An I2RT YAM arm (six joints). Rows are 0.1 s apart.
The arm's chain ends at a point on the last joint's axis. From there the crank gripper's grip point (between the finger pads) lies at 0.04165 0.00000 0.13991 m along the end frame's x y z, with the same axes.
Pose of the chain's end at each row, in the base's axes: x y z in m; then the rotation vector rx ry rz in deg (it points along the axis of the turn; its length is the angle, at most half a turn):
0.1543 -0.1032 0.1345 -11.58 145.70 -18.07
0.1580 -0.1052 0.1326 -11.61 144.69 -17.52
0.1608 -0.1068 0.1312 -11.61 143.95 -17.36
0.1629 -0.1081 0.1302 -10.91 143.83 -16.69
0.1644 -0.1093 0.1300 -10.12 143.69 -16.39
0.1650 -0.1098 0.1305 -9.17 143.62 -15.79
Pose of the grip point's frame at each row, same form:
0.1971 -0.1373 -0.0009 -11.58 145.70 -18.07
0.2033 -0.1382 -0.0022 -11.61 144.69 -17.52
0.2079 -0.1394 -0.0031 -11.61 143.95 -17.36
0.2104 -0.1395 -0.0042 -10.91 143.83 -16.69
0.2123 -0.1402 -0.0044 -10.12 143.69 -16.39
0.2131 -0.1396 -0.0041 -9.17 143.62 -15.79

